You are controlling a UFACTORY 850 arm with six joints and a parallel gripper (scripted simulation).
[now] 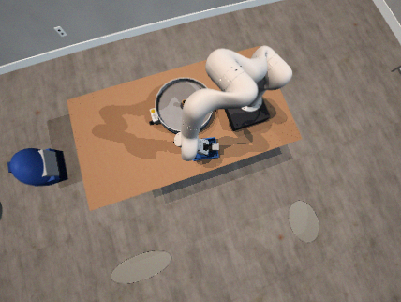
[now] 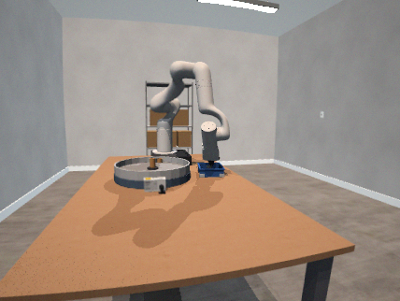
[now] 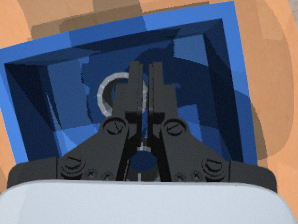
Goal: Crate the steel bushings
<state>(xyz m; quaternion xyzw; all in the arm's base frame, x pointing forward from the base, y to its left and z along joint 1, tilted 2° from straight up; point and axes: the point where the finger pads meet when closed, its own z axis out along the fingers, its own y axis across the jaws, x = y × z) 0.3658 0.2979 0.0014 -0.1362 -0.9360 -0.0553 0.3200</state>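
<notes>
My hand is 4 cm short of the blue crate, 2 cm to the left of it and 3 cm above it. From my hand the other things lie so: grey turning table (11 cm ahead, 36 cm to the right, 1 cm below).
</notes>
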